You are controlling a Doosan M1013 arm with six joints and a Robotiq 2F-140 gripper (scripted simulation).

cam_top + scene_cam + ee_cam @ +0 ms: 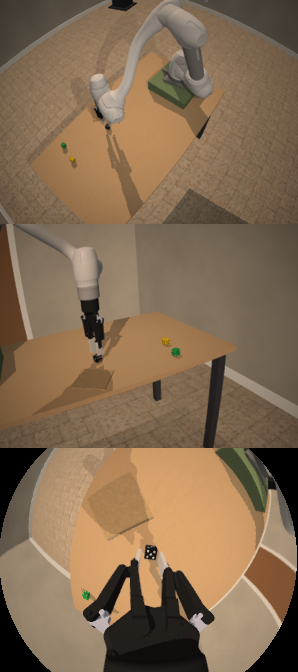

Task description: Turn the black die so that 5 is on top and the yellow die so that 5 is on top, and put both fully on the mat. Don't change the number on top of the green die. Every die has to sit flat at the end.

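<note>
Right now my hand is 60 mm above the black die. Round my hand: mat (90 mm behind, 120 mm to the right, 70 mm below); then green die (290 mm ahead, 200 mm to the right, 60 mm below); then yellow die (350 mm ahead, 80 mm to the right, 60 mm below).
</note>
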